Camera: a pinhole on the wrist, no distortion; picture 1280 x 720 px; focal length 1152.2 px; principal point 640.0 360.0 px. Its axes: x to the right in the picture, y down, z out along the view. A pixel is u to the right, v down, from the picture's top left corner.
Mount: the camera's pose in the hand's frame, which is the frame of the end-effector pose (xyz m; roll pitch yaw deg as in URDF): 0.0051 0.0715 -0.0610 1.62 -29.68 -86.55
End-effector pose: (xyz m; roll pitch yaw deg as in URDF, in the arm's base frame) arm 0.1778 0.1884 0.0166 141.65 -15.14 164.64
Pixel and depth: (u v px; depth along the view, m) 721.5 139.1 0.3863
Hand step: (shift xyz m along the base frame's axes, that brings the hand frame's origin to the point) 0.1586 0.3297 -0.1008
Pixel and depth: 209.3 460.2 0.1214
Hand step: 0.0559 0.1384 0.0875
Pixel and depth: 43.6 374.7 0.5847
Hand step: 0.2513 0.6283 0.1381
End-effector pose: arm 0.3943 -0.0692 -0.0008 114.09 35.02 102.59
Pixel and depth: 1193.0 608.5 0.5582
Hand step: 0.5428 0.1425 -0.1563
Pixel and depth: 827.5 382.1 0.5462
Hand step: 0.5082 0.1358 0.0511
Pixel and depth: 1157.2 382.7 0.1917
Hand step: 0.1652 0.0524 0.0176
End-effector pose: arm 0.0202 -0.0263 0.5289 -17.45 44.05 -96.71
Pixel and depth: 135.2 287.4 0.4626
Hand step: 0.5175 -0.0773 0.1051
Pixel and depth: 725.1 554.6 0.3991
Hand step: 0.3027 -0.2219 0.1184
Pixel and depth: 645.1 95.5 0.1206
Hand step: 0.1368 0.0033 0.0225
